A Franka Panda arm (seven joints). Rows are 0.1 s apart.
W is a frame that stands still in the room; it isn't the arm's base.
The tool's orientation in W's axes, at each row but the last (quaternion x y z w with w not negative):
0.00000 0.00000 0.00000 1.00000
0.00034 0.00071 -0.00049 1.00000
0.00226 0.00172 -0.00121 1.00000
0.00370 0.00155 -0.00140 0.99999
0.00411 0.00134 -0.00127 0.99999
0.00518 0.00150 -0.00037 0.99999
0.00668 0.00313 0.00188 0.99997
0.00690 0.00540 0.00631 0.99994
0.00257 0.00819 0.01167 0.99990
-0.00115 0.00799 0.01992 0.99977
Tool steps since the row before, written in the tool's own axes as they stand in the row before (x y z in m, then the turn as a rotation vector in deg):
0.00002 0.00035 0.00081 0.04 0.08 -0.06
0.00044 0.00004 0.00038 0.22 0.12 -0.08
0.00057 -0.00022 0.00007 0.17 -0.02 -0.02
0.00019 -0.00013 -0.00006 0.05 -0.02 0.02
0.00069 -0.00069 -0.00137 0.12 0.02 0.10
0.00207 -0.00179 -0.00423 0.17 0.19 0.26
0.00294 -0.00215 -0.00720 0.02 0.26 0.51
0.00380 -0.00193 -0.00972 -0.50 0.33 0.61
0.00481 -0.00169 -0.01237 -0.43 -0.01 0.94
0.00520 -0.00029 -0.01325 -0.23 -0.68 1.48
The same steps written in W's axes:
0.00002 0.00035 0.00081 0.04 0.08 -0.06
0.00044 0.00004 0.00038 0.22 0.12 -0.08
0.00057 -0.00022 0.00007 0.17 -0.02 -0.02
0.00019 -0.00013 -0.00006 0.05 -0.02 0.02
0.00068 -0.00068 -0.00138 0.12 0.02 0.10
0.00206 -0.00175 -0.00425 0.17 0.19 0.26
0.00290 -0.00204 -0.00725 0.02 0.25 0.51
0.00372 -0.00175 -0.00979 -0.50 0.32 0.62
0.00464 -0.00152 -0.01246 -0.41 -0.02 0.95
0.00500 -0.00012 -0.01333 -0.18 -0.68 1.48

